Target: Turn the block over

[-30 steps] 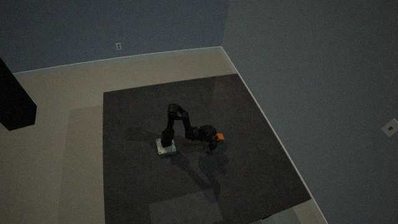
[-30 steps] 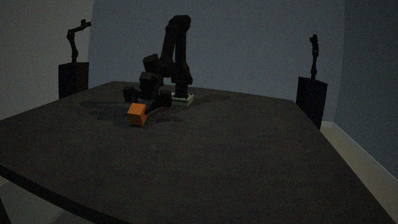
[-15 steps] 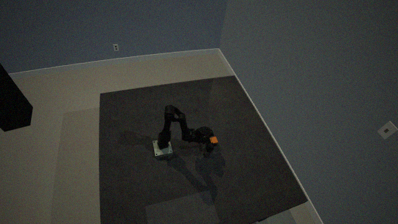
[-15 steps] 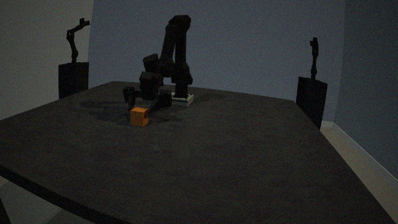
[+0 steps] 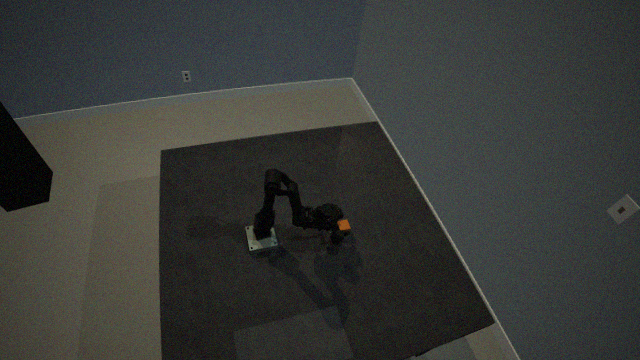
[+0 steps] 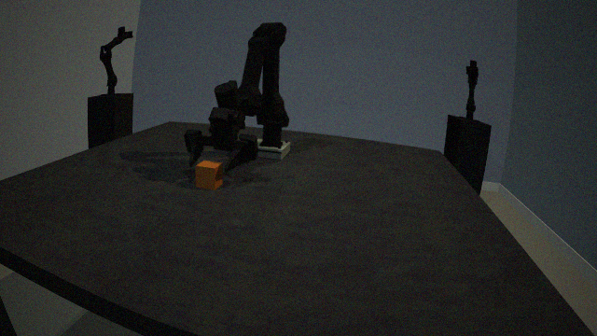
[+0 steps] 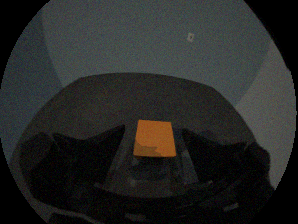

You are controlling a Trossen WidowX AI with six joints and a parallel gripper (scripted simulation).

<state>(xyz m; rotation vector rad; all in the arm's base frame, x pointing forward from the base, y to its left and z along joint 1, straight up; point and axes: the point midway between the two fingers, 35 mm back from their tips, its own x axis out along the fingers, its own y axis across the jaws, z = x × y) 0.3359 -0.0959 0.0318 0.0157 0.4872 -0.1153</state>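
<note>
The orange block is 2 cm behind my gripper tip and 2 cm below it.
</note>
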